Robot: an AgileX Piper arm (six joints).
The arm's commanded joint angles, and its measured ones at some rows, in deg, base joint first. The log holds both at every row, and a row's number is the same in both.
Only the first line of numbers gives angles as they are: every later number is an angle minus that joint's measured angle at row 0.
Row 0, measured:
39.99 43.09 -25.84 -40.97 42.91 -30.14
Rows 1 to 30, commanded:
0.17 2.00 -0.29 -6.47 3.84 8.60
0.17 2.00 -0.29 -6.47 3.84 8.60
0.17 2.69 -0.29 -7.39 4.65 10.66
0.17 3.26 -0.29 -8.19 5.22 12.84
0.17 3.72 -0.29 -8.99 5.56 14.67
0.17 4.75 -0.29 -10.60 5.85 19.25
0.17 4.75 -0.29 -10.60 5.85 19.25
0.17 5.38 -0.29 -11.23 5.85 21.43
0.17 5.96 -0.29 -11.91 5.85 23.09
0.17 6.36 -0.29 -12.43 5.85 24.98
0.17 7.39 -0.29 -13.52 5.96 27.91
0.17 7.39 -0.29 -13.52 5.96 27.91
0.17 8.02 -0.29 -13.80 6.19 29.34
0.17 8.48 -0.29 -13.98 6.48 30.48
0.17 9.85 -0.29 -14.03 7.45 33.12
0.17 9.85 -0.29 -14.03 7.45 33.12
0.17 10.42 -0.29 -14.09 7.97 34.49
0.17 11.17 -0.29 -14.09 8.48 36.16
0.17 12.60 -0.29 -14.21 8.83 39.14
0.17 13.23 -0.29 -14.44 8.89 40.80
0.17 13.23 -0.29 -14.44 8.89 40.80
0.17 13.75 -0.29 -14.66 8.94 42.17
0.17 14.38 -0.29 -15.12 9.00 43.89
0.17 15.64 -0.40 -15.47 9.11 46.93
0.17 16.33 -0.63 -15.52 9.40 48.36
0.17 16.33 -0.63 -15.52 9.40 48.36
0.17 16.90 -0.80 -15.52 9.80 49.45
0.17 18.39 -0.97 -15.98 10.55 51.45
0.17 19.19 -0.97 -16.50 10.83 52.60
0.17 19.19 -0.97 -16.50 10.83 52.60
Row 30, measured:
0.00 17.64 -0.17 -13.23 9.17 49.28
